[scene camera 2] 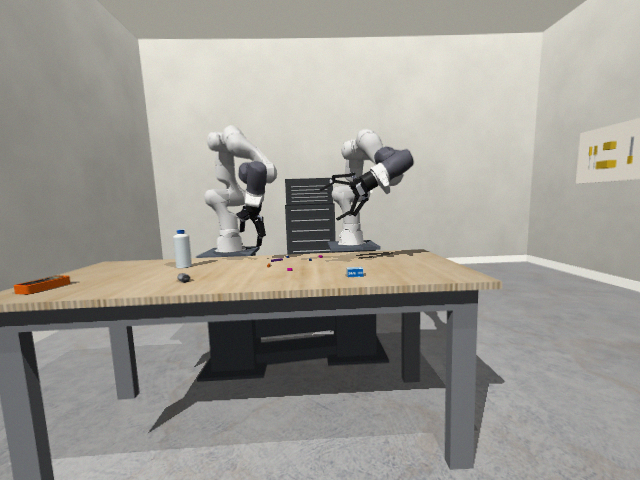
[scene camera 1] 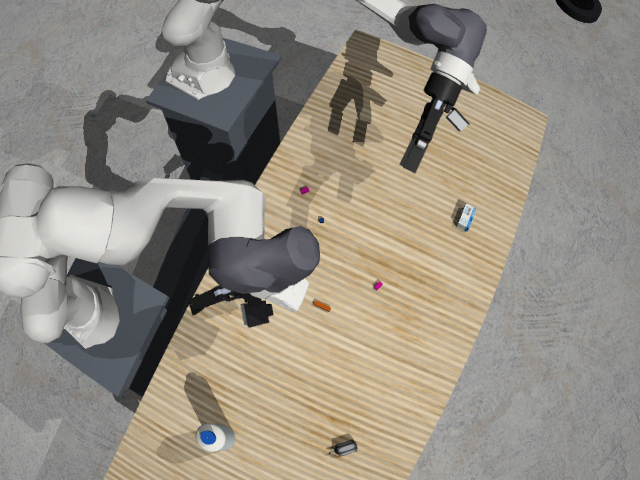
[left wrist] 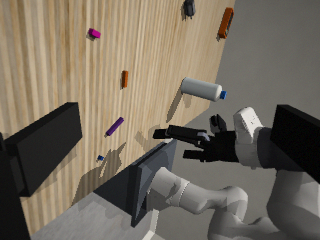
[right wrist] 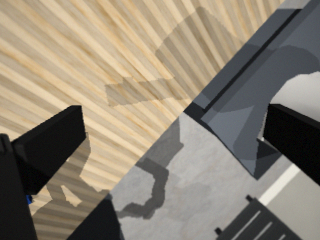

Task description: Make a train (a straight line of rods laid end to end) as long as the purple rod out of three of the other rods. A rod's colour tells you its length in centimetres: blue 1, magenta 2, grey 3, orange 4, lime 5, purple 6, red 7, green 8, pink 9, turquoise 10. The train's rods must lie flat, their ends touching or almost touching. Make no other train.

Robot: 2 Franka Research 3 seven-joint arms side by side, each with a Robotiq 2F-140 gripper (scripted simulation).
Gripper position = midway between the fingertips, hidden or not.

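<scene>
My left gripper (scene camera 1: 406,169), (scene camera 2: 328,205), (left wrist: 176,121). My right gripper (scene camera 1: 220,302), (left wrist: 170,144), (right wrist: 173,121). White bottle (left wrist: 198,88); out of frame in the right wrist view.
</scene>
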